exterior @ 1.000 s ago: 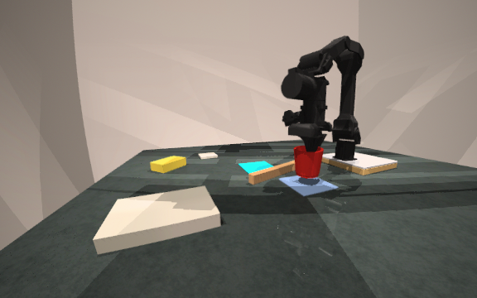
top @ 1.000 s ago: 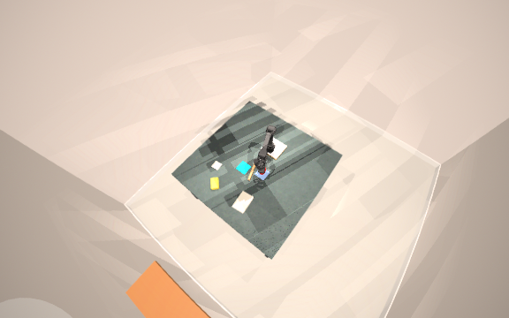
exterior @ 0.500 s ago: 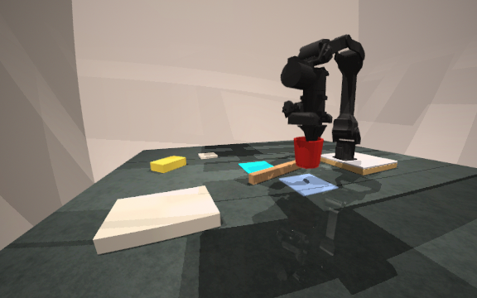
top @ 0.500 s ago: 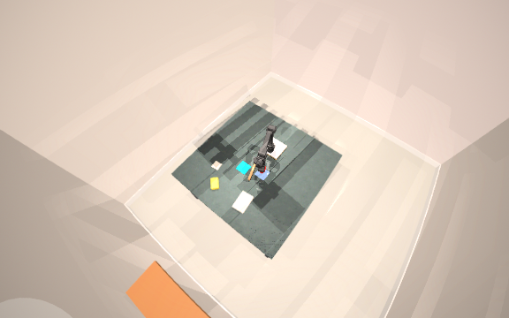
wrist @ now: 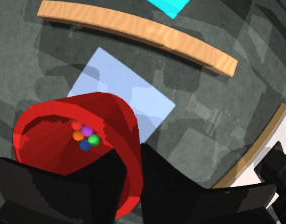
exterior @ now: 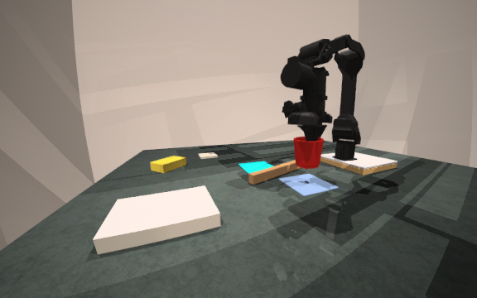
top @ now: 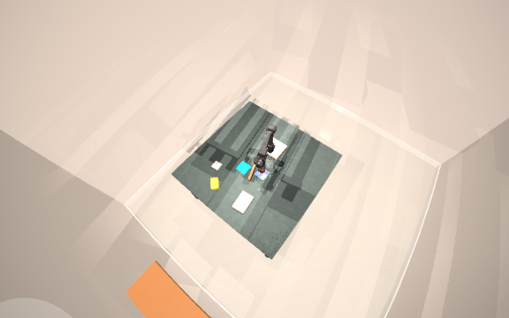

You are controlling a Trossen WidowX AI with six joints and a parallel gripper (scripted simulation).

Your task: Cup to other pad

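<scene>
Now: gripper tip 11 cm short of the cyan pad, 16 cm to the left of it and 10 cm above it. From my gripper tip the other things lie so: wooden bar: 6 cm ahead, 7 cm to the right, 8 cm below; light blue pad: 2 cm ahead, 2 cm to the left, 10 cm below; red cup: 2 cm ahead, 2 cm to the left.
</scene>
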